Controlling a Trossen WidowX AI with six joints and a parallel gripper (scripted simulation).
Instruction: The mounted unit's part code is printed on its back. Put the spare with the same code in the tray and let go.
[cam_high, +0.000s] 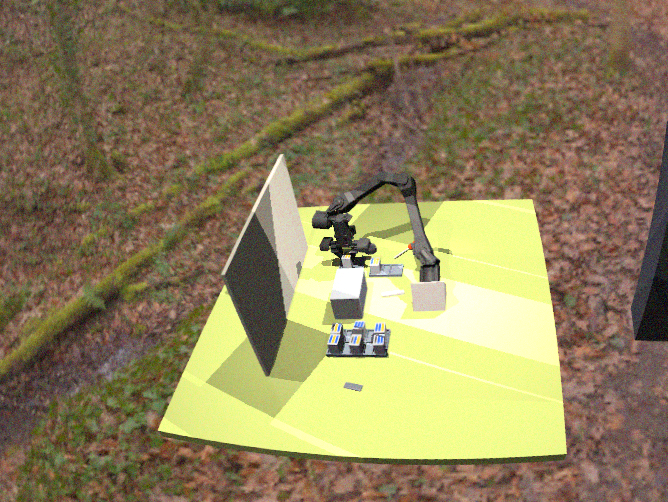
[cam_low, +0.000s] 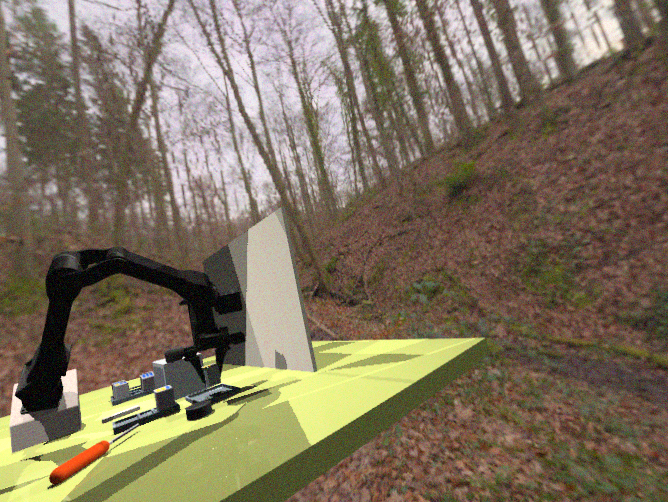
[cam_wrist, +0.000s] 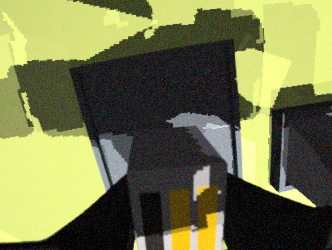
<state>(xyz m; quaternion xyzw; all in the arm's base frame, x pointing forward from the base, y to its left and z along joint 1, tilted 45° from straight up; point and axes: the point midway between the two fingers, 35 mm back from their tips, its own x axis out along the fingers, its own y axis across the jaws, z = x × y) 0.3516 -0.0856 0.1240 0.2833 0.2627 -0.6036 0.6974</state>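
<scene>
Now: gripper tip 3 cm above the flat tray. Round my gripper tip: grey rack 15 cm behind, 3 cm below; mounted unit 6 cm behind, 19 cm to the left, 1 cm above; black puck 5 cm behind, 12 cm to the right, 3 cm below.
</scene>
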